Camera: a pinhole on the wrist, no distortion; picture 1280 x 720 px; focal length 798.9 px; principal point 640.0 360.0 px. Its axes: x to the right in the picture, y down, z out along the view. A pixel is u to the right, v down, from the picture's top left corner.
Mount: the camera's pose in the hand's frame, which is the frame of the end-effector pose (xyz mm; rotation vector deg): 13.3 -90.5 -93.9 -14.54 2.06 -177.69
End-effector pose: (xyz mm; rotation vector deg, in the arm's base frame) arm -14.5 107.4 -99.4 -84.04 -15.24 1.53
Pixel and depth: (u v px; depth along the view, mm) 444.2 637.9 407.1
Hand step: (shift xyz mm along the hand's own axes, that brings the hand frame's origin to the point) 181.9 -237.3 287.9
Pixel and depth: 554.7 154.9 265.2
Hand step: 82.5 -27.0 164.8
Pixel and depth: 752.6 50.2 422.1
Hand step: 18.8 62.5 336.3
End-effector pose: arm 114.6 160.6 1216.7 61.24 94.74 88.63
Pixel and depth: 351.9 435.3 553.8
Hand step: 301.9 -147.8 418.7
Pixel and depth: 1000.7 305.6 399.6
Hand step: -100.3 -77.2 330.2
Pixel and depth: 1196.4 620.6 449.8
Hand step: -218.3 -256.3 396.9
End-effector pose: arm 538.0 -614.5 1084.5 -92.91 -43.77 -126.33
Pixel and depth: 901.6 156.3 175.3
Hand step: -16.0 -51.3 89.5
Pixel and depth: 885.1 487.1 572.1
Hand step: -64.1 -198.8 496.6
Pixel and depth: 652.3 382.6 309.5
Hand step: 59.2 -105.8 212.0
